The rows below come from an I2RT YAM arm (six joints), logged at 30 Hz.
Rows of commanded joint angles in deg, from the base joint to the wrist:
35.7, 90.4, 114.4, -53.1, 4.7, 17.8
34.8, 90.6, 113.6, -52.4, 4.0, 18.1
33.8, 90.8, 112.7, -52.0, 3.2, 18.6
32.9, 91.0, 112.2, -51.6, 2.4, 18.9
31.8, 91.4, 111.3, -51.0, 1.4, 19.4
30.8, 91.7, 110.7, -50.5, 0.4, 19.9
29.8, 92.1, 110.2, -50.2, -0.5, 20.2
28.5, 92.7, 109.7, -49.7, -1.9, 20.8
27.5, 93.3, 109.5, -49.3, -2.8, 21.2
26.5, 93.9, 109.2, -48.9, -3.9, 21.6
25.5, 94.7, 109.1, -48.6, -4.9, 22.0
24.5, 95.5, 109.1, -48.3, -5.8, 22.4
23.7, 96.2, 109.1, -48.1, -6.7, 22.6
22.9, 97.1, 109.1, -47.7, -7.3, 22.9
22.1, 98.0, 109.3, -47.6, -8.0, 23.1
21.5, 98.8, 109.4, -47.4, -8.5, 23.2
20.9, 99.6, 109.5, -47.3, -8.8, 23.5
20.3, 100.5, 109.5, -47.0, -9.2, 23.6
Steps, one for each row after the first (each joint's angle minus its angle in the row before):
-0.9, 0.2, -0.8, 0.7, -0.7, 0.3
-1.0, 0.2, -0.9, 0.4, -0.8, 0.5
-0.9, 0.2, -0.5, 0.4, -0.8, 0.3
-1.1, 0.4, -0.9, 0.6, -1.0, 0.5
-1.0, 0.3, -0.6, 0.5, -1.0, 0.5
-1.0, 0.4, -0.5, 0.3, -0.9, 0.3
-1.3, 0.6, -0.5, 0.5, -1.4, 0.6
-1.0, 0.6, -0.2, 0.4, -0.9, 0.4
-1.0, 0.6, -0.3, 0.4, -1.1, 0.4
-1.0, 0.8, -0.1, 0.3, -1.0, 0.4
-1.0, 0.8, 0.0, 0.3, -0.9, 0.4
-0.8, 0.7, 0.0, 0.2, -0.9, 0.2
-0.8, 0.9, 0.0, 0.4, -0.6, 0.3
-0.8, 0.9, 0.2, 0.1, -0.7, 0.2
-0.6, 0.8, 0.1, 0.2, -0.5, 0.1
-0.6, 0.8, 0.1, 0.1, -0.3, 0.3
-0.6, 0.9, 0.0, 0.3, -0.4, 0.1

